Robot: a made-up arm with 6 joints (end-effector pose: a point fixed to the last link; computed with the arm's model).
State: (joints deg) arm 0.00 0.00 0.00 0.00 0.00 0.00
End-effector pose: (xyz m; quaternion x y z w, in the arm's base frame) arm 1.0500 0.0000 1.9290 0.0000 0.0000 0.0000 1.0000
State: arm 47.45 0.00 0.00 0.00 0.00 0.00
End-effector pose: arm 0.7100 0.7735 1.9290 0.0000 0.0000 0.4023 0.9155
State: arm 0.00 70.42 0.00 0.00 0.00 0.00
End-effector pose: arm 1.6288 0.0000 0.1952 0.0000 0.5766 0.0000 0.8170
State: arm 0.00 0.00 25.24 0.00 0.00 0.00
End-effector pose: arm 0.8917 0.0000 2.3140 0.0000 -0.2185 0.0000 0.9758
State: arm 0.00 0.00 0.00 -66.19 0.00 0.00
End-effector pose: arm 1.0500 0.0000 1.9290 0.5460 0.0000 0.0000 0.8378
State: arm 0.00 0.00 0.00 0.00 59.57 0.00
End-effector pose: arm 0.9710 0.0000 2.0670 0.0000 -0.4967 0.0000 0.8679
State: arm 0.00 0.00 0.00 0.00 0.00 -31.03
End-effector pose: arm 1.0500 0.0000 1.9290 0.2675 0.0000 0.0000 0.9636
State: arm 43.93 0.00 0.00 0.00 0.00 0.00
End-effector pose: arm 0.7562 0.7285 1.9290 0.0000 0.0000 0.3740 0.9274
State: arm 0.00 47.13 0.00 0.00 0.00 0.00
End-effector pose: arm 1.6857 0.0000 0.8326 0.0000 0.3998 0.0000 0.9166
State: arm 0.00 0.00 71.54 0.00 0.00 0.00
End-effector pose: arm 0.2556 0.0000 2.7097 0.0000 -0.5845 0.0000 0.8114
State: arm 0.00 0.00 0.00 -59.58 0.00 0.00
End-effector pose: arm 1.0500 0.0000 1.9290 0.4968 0.0000 0.0000 0.8679
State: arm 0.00 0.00 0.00 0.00 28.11 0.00
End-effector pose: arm 1.0311 0.0000 2.0044 0.0000 -0.2429 0.0000 0.9701
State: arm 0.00 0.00 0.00 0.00 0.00 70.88
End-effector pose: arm 1.0500 0.0000 1.9290 -0.5799 0.0000 0.0000 0.8147
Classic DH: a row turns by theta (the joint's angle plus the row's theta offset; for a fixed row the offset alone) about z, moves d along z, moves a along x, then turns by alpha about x. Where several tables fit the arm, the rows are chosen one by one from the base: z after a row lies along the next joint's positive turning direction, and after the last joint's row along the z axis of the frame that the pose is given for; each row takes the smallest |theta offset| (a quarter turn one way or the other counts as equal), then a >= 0, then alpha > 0; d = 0 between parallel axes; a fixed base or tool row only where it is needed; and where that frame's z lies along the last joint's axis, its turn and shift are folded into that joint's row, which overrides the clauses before.
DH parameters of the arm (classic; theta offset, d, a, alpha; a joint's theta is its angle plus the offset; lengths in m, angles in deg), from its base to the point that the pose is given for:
joint 1: 0 0.652 0.111 -90
joint 2: -90 0 1.116 180
joint 3: 0 0 0.161 -90
joint 4: 0 -0.779 0 90
joint 5: 0 0 0 -90
joint 6: 90 -0.16 0 90
tool (fixed): -90 0 0 0

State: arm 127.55 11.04 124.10 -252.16 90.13 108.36
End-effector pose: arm -0.0700 -0.1589 2.4199 0.0236 -0.4214 -0.8865 0.1895
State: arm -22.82 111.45 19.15 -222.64 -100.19 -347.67
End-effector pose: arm 1.2455 -0.6398 -0.5173 0.8291 -0.5409 -0.0031 0.1413
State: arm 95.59 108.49 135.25 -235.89 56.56 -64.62
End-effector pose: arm -0.2956 1.8851 0.7654 -0.2539 -0.4911 0.7980 0.2398
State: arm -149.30 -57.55 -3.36 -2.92 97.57 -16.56
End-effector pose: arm 0.5516 0.3369 2.0523 -0.9110 -0.3108 -0.1949 0.1886
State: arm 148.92 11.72 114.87 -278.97 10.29 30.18
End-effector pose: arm 0.0167 -0.0430 2.6190 0.3282 -0.6527 0.1097 0.6739
